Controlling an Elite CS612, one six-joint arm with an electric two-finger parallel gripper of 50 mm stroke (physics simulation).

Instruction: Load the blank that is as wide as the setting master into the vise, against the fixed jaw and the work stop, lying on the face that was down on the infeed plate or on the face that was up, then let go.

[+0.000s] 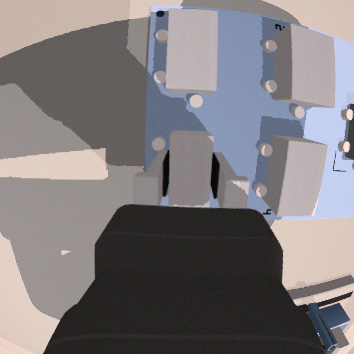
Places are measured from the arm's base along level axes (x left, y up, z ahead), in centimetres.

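Pixels of known places: gripper, fingertip midpoint: (189,165).
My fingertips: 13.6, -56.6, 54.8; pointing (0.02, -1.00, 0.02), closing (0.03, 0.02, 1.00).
Note:
For each thing: its top centre in the pictures, then the offset to it from my fingertips, as dx, dy, dz. "spot": a spot on its surface instead.
- light grey rectangular blank, middle of its top: (189,178) -0.7, +1.0, +0.0
- blue infeed plate, middle of its top: (292,120) +4.1, -2.6, +9.0
- black block, surface spot: (352,131) spot: +4.2, -1.8, +16.0
- blue device, surface spot: (327,322) spot: -19.3, +1.6, +20.3
- dark rail, surface spot: (322,286) spot: -15.8, -2.6, +19.6
A light grey rectangular blank (191,162) is between the two black finger pads of my gripper (189,165), which is shut on it, over the lower left place of the blue infeed plate (240,65). I cannot tell whether the blank touches the plate. Three other grey blanks lie on the plate: one at upper left (192,50), one at upper right (306,65) and one at lower right (297,176). A black block (352,131), cut off by the right edge, may be the setting master. At the lower right, a blue device (327,322), partly showing, looks like the vise.
Short round pins stand beside the blanks, among them one left of the held blank (158,144) and one below the upper left blank (196,101). A dark rail (322,286) runs near the blue device. Broad shadows fall left of the plate.

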